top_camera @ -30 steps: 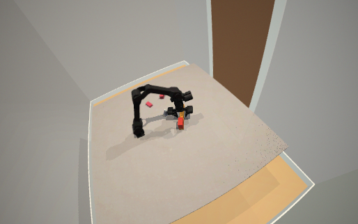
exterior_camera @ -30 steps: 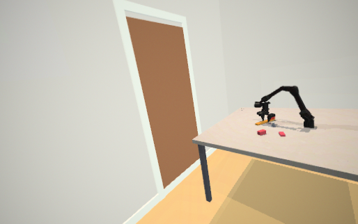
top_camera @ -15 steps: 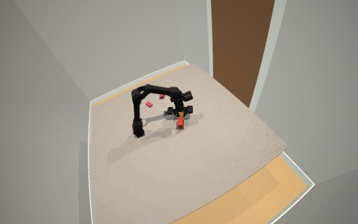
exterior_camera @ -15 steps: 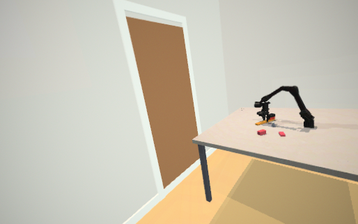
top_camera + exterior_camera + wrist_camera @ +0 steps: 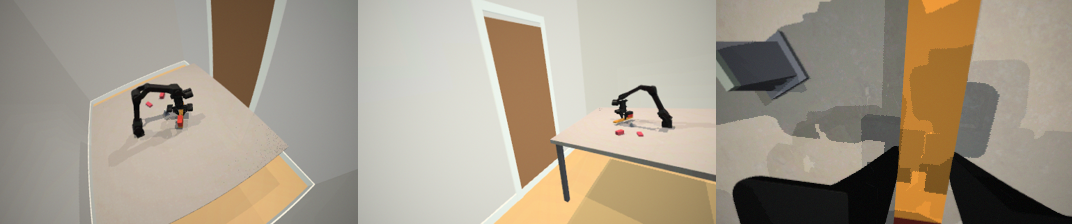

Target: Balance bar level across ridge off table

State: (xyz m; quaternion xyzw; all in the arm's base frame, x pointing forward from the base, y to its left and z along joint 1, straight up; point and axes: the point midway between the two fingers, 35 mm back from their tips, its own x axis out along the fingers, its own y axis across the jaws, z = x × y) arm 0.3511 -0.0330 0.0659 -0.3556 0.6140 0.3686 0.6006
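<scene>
Now: the ridge 9 cm behind my gripper tip, 11 cm to the left of it and 1 cm below it.
</scene>
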